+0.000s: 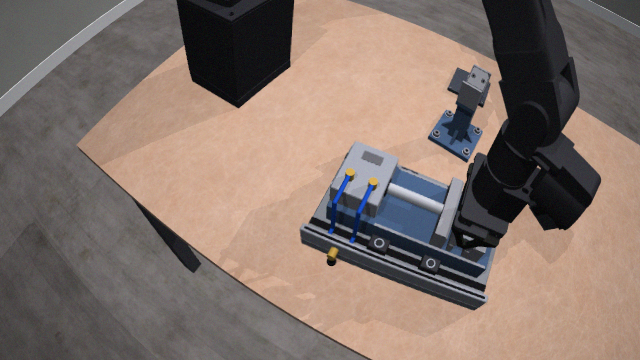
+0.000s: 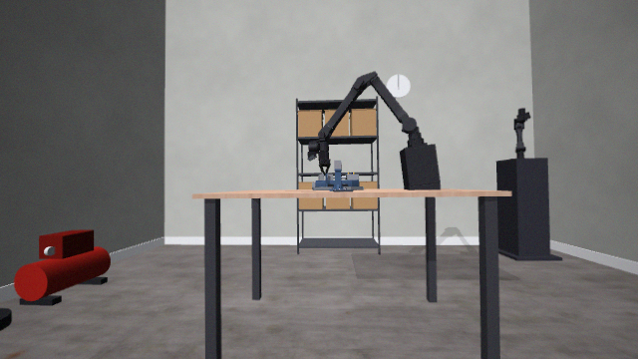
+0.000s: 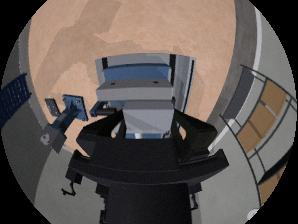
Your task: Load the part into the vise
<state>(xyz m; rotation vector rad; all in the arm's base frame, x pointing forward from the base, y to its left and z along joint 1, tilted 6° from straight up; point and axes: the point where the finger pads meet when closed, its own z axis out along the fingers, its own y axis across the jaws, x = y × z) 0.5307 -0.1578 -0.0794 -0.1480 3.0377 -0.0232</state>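
Right now the grey part is 1 cm below my hand. Also, from my hand: moving jaw 4 cm behind, 2 cm to the left, 2 cm below; then fixed jaw 3 cm ahead, 2 cm to the left, 2 cm below; then work stop 7 cm to the left, 1 cm below, 1 cm behind.
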